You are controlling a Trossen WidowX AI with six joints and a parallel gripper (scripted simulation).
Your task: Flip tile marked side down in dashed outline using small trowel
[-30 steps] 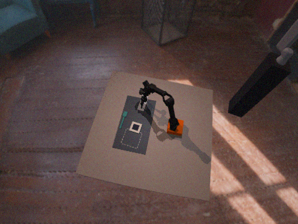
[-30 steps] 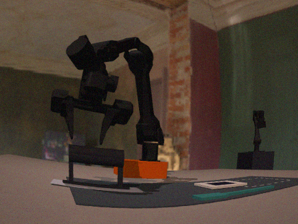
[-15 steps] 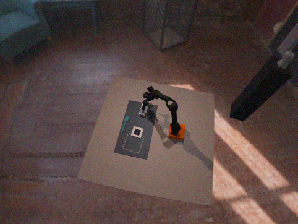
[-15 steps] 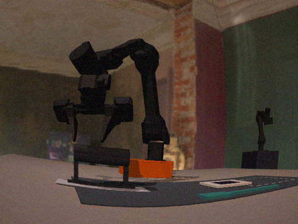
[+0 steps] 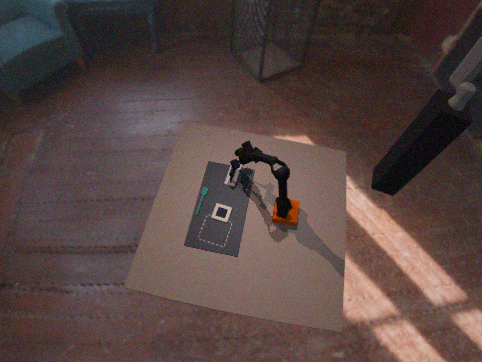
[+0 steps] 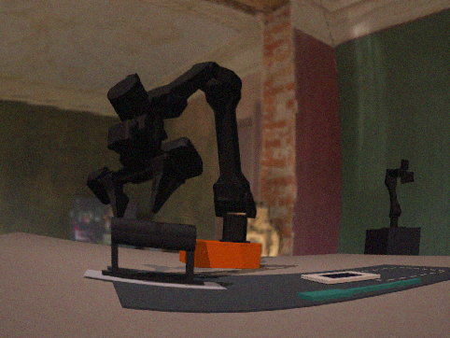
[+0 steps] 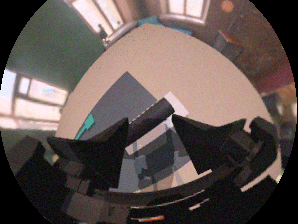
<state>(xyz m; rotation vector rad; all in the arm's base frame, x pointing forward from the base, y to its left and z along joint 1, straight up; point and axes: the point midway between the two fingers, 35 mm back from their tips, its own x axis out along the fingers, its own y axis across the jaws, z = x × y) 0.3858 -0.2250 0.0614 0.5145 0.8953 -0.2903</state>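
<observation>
Now: the white tile 3 cm behind my gripper tip, 34 cm to the left of it and 9 cm below it. From my gripper tip the other things lie so: teal trowel (13 cm ahead, 28 cm to the left, 9 cm below).
</observation>
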